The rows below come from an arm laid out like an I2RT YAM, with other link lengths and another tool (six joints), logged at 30 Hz.
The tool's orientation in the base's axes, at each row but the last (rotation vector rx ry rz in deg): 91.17 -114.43 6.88; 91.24 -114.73 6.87; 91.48 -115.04 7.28; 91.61 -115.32 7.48; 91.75 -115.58 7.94; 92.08 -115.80 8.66; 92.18 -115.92 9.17; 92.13 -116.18 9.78; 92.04 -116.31 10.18; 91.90 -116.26 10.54
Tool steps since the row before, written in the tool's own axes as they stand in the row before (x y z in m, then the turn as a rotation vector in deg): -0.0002 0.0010 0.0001 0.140 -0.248 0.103; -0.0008 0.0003 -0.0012 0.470 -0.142 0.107; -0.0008 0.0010 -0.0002 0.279 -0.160 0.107; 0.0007 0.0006 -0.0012 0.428 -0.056 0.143; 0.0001 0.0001 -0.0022 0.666 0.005 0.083; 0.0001 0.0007 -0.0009 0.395 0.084 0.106; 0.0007 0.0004 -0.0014 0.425 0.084 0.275; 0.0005 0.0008 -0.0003 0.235 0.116 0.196; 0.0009 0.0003 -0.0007 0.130 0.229 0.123; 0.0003 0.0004 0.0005 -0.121 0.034 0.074
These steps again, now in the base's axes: -0.0009 0.0004 0.0001 0.171 -0.234 -0.086; 0.0003 0.0013 0.0007 0.031 -0.492 0.099; -0.0007 0.0011 0.0000 0.072 -0.331 0.002; -0.0002 0.0001 0.0015 -0.057 -0.446 0.070; 0.0007 0.0008 0.0019 -0.124 -0.610 0.250; -0.0004 0.0005 0.0010 -0.168 -0.363 0.120; 0.0000 0.0001 0.0016 -0.230 -0.459 -0.008; -0.0007 -0.0001 0.0007 -0.206 -0.253 -0.026; -0.0002 -0.0004 0.0011 -0.273 -0.100 0.010; -0.0006 -0.0004 -0.0002 -0.038 0.082 -0.114
